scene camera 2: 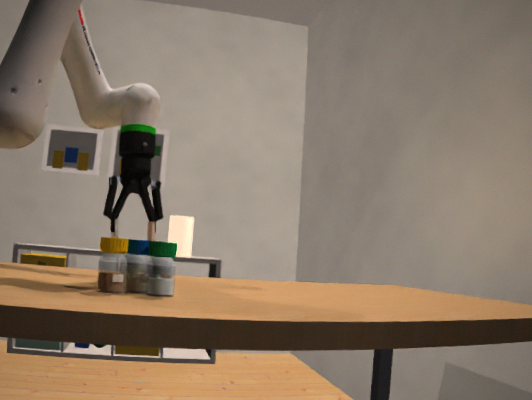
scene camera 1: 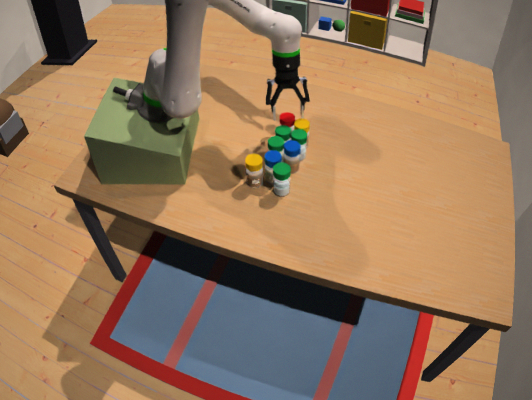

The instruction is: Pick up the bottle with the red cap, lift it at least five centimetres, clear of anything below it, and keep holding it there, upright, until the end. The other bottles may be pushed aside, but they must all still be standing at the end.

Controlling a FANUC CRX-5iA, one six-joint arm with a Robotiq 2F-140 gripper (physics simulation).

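Places are measured from the arm's base along level axes (x right, y ahead, z up), in centimetres.
Pixels of known places: gripper, fingertip midpoint: (scene camera 1: 288, 117); arm's base, origin of the base link: (scene camera 1: 156, 109).
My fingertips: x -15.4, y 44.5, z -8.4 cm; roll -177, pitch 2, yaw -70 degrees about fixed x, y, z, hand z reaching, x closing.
Observation:
Ahead of a thing's pixels: the offset from my fingertips to its middle. Level surfaces: height alone.
The bottle with the red cap {dx +1.7, dy +0.1, dz -3.7 cm} (scene camera 1: 287, 119) stands at the back of a tight group of bottles; its body is mostly hidden in scene camera 1, and it does not show in scene camera 2. My gripper (scene camera 1: 288, 114) (scene camera 2: 133, 235) is open and empty, pointing down. In scene camera 1 its fingertips appear left and right of the red cap; their exact height and depth are hard to tell. In scene camera 2 the tips reach down to the level of the front caps, partly hidden. A yellow-capped bottle {dx +3.8, dy +5.8, dz -3.7 cm} (scene camera 1: 302, 127) stands close at the red cap's right, near the right fingertip.
In front stand several green-capped bottles, including the nearest one {dx +27.1, dy +4.4, dz -3.7 cm} (scene camera 1: 281, 179) (scene camera 2: 161, 270), blue-capped bottles {dx +16.1, dy +5.1, dz -3.7 cm} (scene camera 1: 292, 154) {dx +22.6, dy +0.3, dz -3.7 cm} (scene camera 1: 273, 166), and another yellow-capped bottle {dx +25.7, dy -5.1, dz -3.7 cm} (scene camera 1: 254, 170) (scene camera 2: 113, 267), all upright on the table {dz -8.9 cm} (scene camera 1: 425, 210) (scene camera 2: 300, 305). The green robot base block (scene camera 1: 140, 160) is at left.

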